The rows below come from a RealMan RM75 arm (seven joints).
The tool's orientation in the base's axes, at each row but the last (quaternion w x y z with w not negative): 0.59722, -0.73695, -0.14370, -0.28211; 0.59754, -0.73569, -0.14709, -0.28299; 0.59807, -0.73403, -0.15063, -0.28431; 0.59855, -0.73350, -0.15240, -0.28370; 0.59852, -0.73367, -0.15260, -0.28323; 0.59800, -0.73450, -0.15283, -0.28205; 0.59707, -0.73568, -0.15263, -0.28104; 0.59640, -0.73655, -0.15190, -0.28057; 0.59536, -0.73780, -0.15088, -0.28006; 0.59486, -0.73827, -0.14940, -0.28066; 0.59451, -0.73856, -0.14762, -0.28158
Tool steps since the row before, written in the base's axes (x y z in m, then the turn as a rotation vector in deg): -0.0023, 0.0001, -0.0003, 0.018, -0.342, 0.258; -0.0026, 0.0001, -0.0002, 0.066, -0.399, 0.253; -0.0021, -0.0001, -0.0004, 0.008, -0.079, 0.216; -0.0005, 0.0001, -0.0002, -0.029, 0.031, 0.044; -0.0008, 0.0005, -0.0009, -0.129, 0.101, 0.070; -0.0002, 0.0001, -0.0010, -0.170, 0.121, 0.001; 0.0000, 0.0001, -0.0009, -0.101, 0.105, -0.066; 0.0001, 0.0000, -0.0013, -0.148, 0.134, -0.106; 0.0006, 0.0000, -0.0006, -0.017, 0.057, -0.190; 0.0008, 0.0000, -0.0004, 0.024, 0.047, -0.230; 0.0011, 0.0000, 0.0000, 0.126, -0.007, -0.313
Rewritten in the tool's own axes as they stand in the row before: -0.0020, -0.0010, -0.0004, 0.209, -0.112, -0.357; -0.0022, -0.0013, -0.0005, 0.251, -0.068, -0.400; -0.0019, -0.0008, -0.0005, 0.145, -0.148, -0.101; -0.0005, -0.0001, 0.0000, 0.000, -0.059, 0.018; -0.0012, 0.0001, 0.0004, -0.072, -0.152, 0.059; -0.0008, 0.0007, 0.0002, -0.148, -0.125, 0.077; -0.0005, 0.0007, 0.0002, -0.131, -0.030, 0.086; -0.0007, 0.0011, 0.0002, -0.196, -0.031, 0.109; 0.0001, 0.0008, 0.0002, -0.133, 0.127, 0.076; 0.0004, 0.0008, 0.0002, -0.122, 0.184, 0.082; 0.0009, 0.0006, 0.0003, -0.084, 0.320, 0.066
